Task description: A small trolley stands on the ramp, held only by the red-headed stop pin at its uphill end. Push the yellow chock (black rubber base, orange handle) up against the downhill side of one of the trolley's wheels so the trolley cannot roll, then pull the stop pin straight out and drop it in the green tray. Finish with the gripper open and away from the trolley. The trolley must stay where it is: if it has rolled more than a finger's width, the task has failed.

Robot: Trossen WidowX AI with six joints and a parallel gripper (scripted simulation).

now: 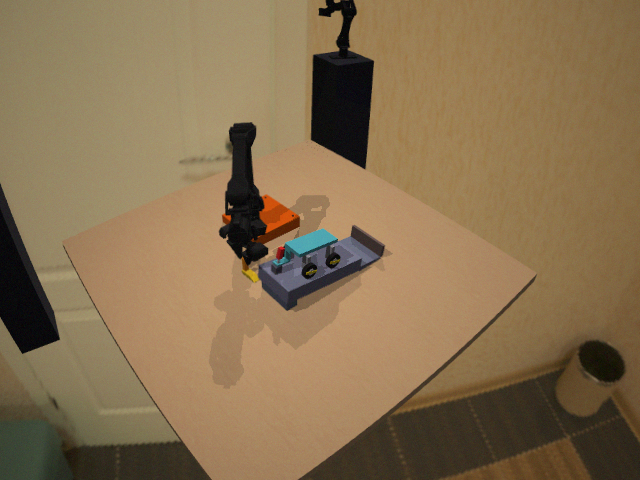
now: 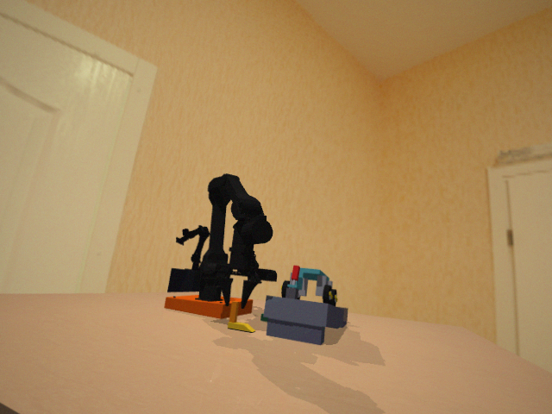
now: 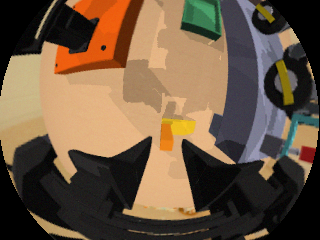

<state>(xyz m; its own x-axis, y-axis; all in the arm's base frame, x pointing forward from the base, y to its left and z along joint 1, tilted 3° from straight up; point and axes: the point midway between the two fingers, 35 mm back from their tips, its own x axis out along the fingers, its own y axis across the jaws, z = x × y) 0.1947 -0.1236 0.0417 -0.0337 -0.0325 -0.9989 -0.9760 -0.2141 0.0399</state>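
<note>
Right now the yellow chock is 20 mm ahead of my gripper tip, 10 mm to the left of it and 30 mm below it. The rest, counted from my gripper tip: grey-blue ramp: 130 mm ahead, 170 mm to the left; teal trolley: 130 mm ahead, 170 mm to the left, 60 mm above; red-headed stop pin: 130 mm ahead, 60 mm to the left, 80 mm above.
</note>
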